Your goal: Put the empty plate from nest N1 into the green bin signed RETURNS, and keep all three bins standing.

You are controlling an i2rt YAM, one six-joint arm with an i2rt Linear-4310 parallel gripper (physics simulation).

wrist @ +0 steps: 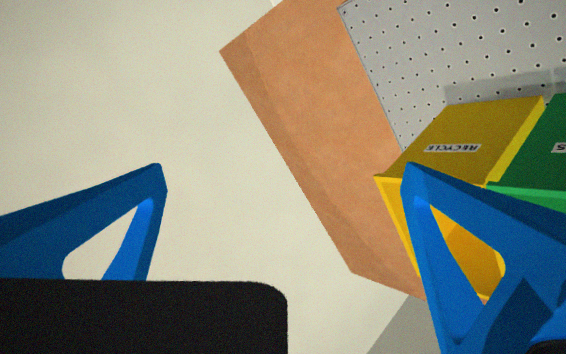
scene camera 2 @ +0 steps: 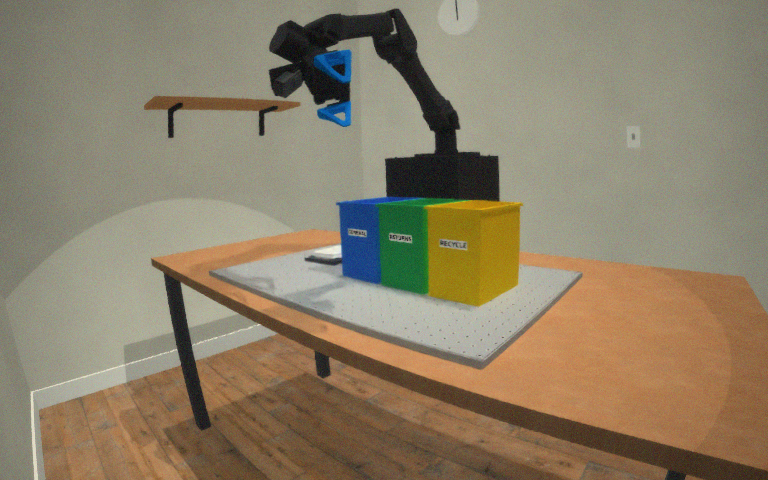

Scene:
my gripper: wrist; scene camera 2
yellow bin: wrist; scene camera 2
blue bin: scene camera 2 359, 220; not seen in the wrist view (out of frame)
same spot on yellow bin: (scene camera 2: 473, 246) = (wrist: 416, 148)
same spot on my gripper: (wrist: 122, 305) = (scene camera 2: 314, 77)

